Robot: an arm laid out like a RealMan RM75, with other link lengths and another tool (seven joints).
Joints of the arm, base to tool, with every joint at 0 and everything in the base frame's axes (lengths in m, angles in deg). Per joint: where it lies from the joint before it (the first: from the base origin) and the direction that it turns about. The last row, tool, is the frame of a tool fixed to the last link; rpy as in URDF.
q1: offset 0 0 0.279 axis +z
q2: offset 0 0 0 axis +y
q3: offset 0 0 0.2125 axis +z
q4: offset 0 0 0 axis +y
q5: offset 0 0 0.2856 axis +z
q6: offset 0 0 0 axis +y
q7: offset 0 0 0.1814 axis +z
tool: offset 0.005 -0.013 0.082 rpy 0 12.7 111.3
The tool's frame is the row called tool.
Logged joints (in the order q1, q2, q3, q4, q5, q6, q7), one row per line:
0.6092, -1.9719, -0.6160, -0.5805, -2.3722, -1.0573, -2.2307
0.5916, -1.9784, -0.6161, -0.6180, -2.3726, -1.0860, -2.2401
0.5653, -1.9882, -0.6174, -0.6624, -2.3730, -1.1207, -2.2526
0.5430, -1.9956, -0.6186, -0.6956, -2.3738, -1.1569, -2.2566
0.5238, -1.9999, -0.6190, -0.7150, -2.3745, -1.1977, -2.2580
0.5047, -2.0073, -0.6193, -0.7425, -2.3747, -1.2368, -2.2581
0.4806, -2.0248, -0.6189, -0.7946, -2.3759, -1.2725, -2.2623
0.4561, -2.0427, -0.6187, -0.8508, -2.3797, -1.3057, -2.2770
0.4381, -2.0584, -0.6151, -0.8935, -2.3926, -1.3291, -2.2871
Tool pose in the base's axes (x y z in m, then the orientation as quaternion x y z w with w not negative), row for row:
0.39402, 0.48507, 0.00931, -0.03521, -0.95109, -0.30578, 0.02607
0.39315, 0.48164, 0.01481, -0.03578, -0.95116, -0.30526, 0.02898
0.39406, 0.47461, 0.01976, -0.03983, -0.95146, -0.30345, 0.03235
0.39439, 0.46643, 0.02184, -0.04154, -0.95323, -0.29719, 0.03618
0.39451, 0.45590, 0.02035, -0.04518, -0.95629, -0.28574, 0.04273
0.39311, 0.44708, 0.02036, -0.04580, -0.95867, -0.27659, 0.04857
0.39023, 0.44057, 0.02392, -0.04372, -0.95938, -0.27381, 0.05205
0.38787, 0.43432, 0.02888, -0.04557, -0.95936, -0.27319, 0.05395
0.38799, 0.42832, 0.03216, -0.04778, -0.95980, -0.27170, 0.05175
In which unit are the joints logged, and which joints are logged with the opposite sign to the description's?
The joints are logged in radians. Opposite sign: q2, q7.
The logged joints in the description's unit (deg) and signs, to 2 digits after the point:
34.90, 112.98, -35.29, -33.26, -135.92, -60.58, 127.81
33.90, 113.35, -35.30, -35.41, -135.94, -62.22, 128.35
32.39, 113.92, -35.37, -37.95, -135.96, -64.21, 129.06
31.11, 114.34, -35.44, -39.85, -136.01, -66.29, 129.29
30.01, 114.59, -35.47, -40.97, -136.05, -68.62, 129.37
28.92, 115.01, -35.48, -42.54, -136.06, -70.86, 129.38
27.54, 116.01, -35.46, -45.53, -136.13, -72.91, 129.62
26.13, 117.04, -35.45, -48.75, -136.35, -74.81, 130.46
25.10, 117.94, -35.24, -51.19, -137.09, -76.15, 131.04

